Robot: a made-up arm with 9 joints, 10 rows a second.
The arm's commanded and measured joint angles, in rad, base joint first. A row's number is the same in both.
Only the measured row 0 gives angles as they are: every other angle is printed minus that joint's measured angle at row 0.
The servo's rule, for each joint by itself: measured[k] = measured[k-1] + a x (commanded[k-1-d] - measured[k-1]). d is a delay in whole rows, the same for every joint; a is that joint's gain. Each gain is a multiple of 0.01, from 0.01 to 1. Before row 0 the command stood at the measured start. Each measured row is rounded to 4 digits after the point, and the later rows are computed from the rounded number. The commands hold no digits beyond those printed.
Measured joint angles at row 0:
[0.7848, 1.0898, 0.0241, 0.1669, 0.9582, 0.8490, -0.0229, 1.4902, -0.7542]
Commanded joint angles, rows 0 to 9:
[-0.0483, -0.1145, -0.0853, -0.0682, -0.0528, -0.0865, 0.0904, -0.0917, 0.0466]
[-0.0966, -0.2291, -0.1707, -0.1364, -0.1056, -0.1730, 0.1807, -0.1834, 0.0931]
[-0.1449, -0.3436, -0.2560, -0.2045, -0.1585, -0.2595, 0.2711, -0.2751, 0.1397]
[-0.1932, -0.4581, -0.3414, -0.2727, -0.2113, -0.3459, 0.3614, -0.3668, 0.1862]
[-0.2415, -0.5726, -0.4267, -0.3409, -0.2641, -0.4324, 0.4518, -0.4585, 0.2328]
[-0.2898, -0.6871, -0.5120, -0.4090, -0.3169, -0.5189, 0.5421, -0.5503, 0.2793]
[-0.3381, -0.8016, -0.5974, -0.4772, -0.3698, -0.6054, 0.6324, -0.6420, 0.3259]
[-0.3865, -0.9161, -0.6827, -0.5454, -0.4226, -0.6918, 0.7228, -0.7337, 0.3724]
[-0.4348, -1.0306, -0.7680, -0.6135, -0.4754, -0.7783, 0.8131, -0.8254, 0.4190]
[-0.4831, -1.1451, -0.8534, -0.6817, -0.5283, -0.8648, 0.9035, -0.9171, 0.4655]
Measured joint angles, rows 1 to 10:
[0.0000, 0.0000, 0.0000, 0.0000, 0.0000, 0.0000, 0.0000, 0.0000, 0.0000]
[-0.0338, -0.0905, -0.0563, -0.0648, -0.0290, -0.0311, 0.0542, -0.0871, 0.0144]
[-0.0778, -0.2000, -0.1318, -0.1328, -0.0711, -0.0822, 0.1301, -0.1786, 0.0388]
[-0.1248, -0.3134, -0.2138, -0.2009, -0.1192, -0.1460, 0.2147, -0.2703, 0.0701]
[-0.1727, -0.4277, -0.2980, -0.2691, -0.1699, -0.2180, 0.3027, -0.3620, 0.1061]
[-0.2209, -0.5422, -0.3829, -0.3373, -0.2217, -0.2952, 0.3922, -0.4537, 0.1454]
[-0.2691, -0.6567, -0.4681, -0.4054, -0.2741, -0.3757, 0.4821, -0.5455, 0.1869]
[-0.3174, -0.7712, -0.5534, -0.4736, -0.3267, -0.4584, 0.5723, -0.6372, 0.2300]
[-0.3658, -0.8857, -0.6387, -0.5418, -0.3794, -0.5424, 0.6626, -0.7289, 0.2741]
[-0.4141, -1.0002, -0.7240, -0.6099, -0.4322, -0.6273, 0.7529, -0.8206, 0.3190]
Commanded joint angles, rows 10 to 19:
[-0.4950, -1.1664, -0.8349, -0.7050, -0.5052, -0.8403, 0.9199, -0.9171, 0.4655]
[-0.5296, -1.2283, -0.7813, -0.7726, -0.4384, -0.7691, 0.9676, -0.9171, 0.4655]
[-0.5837, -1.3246, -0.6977, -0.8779, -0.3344, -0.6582, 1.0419, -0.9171, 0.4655]
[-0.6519, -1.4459, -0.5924, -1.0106, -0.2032, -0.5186, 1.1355, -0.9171, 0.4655]
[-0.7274, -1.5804, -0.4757, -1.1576, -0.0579, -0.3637, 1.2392, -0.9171, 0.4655]
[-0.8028, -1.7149, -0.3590, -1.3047, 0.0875, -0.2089, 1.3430, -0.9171, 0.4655]
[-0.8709, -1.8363, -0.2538, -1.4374, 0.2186, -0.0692, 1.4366, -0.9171, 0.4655]
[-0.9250, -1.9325, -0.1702, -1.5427, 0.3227, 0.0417, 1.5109, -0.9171, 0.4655]
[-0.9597, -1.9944, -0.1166, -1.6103, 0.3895, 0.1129, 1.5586, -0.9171, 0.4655]
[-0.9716, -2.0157, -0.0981, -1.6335, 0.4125, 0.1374, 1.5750, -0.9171, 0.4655]
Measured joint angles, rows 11 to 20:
[-0.4624, -1.1147, -0.8094, -0.6781, -0.4851, -0.7128, 0.8433, -0.9123, 0.3644]
[-0.4852, -1.1555, -0.8262, -0.7037, -0.4962, -0.7587, 0.8893, -0.9169, 0.3957]
[-0.5163, -1.2130, -0.7966, -0.7692, -0.4644, -0.7624, 0.9363, -0.9171, 0.4173]
[-0.5635, -1.3012, -0.7313, -0.8725, -0.3929, -0.7249, 0.9997, -0.9171, 0.4322]
[-0.6254, -1.4155, -0.6396, -1.0037, -0.2886, -0.6506, 1.0812, -0.9171, 0.4425]
[-0.6968, -1.5458, -0.5314, -1.1499, -0.1617, -0.5473, 1.1760, -0.9171, 0.4496]
[-0.7710, -1.6794, -0.4176, -1.2970, -0.0246, -0.4255, 1.2762, -0.9171, 0.4545]
[-0.8409, -1.8034, -0.3095, -1.4304, 0.1092, -0.2972, 1.3724, -0.9171, 0.4579]
[-0.8998, -1.9054, -0.2176, -1.5371, 0.2266, -0.1752, 1.4555, -0.9171, 0.4603]
[-0.9417, -1.9757, -0.1509, -1.6066, 0.3162, -0.0715, 1.5174, -0.9171, 0.4619]

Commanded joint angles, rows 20 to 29:
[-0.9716, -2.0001, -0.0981, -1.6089, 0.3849, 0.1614, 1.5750, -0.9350, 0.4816]
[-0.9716, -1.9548, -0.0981, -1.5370, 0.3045, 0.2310, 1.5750, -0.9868, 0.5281]
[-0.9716, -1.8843, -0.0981, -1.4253, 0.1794, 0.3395, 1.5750, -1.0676, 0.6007]
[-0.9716, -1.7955, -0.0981, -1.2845, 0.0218, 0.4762, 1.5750, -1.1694, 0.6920]
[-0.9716, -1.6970, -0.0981, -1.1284, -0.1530, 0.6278, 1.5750, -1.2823, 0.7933]
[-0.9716, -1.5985, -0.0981, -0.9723, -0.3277, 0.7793, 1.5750, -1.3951, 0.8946]
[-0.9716, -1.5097, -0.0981, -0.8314, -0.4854, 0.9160, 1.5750, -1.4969, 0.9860]
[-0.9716, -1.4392, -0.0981, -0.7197, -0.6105, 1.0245, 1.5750, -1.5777, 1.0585]
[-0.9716, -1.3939, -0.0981, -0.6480, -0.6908, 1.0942, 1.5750, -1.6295, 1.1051]
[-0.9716, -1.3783, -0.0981, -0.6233, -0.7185, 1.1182, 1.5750, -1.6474, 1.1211]
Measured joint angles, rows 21 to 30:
[-0.9626, -2.0073, -0.1161, -1.6322, 0.3692, 0.0037, 1.5520, -0.9171, 0.4630]
[-0.9689, -2.0016, -0.1042, -1.6101, 0.3778, 0.0605, 1.5658, -0.9341, 0.4688]
[-0.9708, -1.9646, -0.1002, -1.5407, 0.3375, 0.1219, 1.5713, -0.9842, 0.4872]
[-0.9714, -1.9012, -0.0988, -1.4311, 0.2505, 0.2002, 1.5735, -1.0634, 0.5224]
[-0.9715, -1.8177, -0.0983, -1.2918, 0.1247, 0.2996, 1.5744, -1.1641, 0.5750]
[-0.9716, -1.7223, -0.0982, -1.1366, -0.0280, 0.4178, 1.5748, -1.2764, 0.6427]
[-0.9716, -1.6245, -0.0981, -0.9805, -0.1928, 0.5479, 1.5749, -1.3892, 0.7208]
[-0.9716, -1.5338, -0.0981, -0.8389, -0.3537, 0.6804, 1.5750, -1.4915, 0.8030]
[-0.9716, -1.4591, -0.0981, -0.7257, -0.4949, 0.8043, 1.5750, -1.5734, 0.8822]
[-0.9716, -1.4076, -0.0981, -0.6519, -0.6026, 0.9087, 1.5750, -1.6267, 0.9513]

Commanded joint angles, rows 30 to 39:
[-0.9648, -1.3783, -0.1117, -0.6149, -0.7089, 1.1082, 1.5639, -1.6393, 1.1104]
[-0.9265, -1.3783, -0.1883, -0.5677, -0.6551, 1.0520, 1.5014, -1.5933, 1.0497]
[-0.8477, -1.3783, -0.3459, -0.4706, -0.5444, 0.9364, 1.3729, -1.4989, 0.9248]
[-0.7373, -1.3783, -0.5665, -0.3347, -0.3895, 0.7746, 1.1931, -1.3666, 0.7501]
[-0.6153, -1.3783, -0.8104, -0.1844, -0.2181, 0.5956, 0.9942, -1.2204, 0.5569]
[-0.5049, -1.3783, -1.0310, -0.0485, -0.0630, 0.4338, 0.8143, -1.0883, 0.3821]
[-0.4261, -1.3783, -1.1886, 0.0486, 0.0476, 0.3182, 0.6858, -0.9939, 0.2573]
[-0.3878, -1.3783, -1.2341, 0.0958, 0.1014, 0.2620, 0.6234, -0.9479, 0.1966]
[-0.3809, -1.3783, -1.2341, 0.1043, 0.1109, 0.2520, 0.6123, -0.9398, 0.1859]
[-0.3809, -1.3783, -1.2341, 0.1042, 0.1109, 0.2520, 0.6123, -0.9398, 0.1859]
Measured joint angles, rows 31 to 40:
[-0.9716, -1.3845, -0.0981, -0.6247, -0.6663, 0.9841, 1.5750, -1.6464, 1.0039]
[-0.9668, -1.3796, -0.1071, -0.6154, -0.6897, 1.0288, 1.5683, -1.6397, 1.0369]
[-0.9386, -1.3786, -0.1607, -0.5701, -0.6707, 1.0372, 1.5282, -1.5956, 1.0409]
[-0.8750, -1.3784, -0.2829, -0.4756, -0.6012, 1.0009, 1.4350, -1.5037, 1.0049]
[-0.7786, -1.3783, -0.4701, -0.3417, -0.4848, 0.9194, 1.2899, -1.3735, 0.9259]
[-0.6643, -1.3783, -0.6947, -0.1923, -0.3381, 0.8028, 1.1125, -1.2281, 0.8115]
[-0.5527, -1.3783, -0.9167, -0.0557, -0.1868, 0.6700, 0.9336, -1.0953, 0.6784]
[-0.4641, -1.3783, -1.0962, 0.0434, -0.0579, 0.5434, 0.7849, -0.9990, 0.5479]
[-0.4107, -1.3783, -1.1872, 0.0932, 0.0297, 0.4421, 0.6880, -0.9505, 0.4390]
[-0.3898, -1.3783, -1.2182, 0.1037, 0.0744, 0.3737, 0.6426, -0.9403, 0.3605]

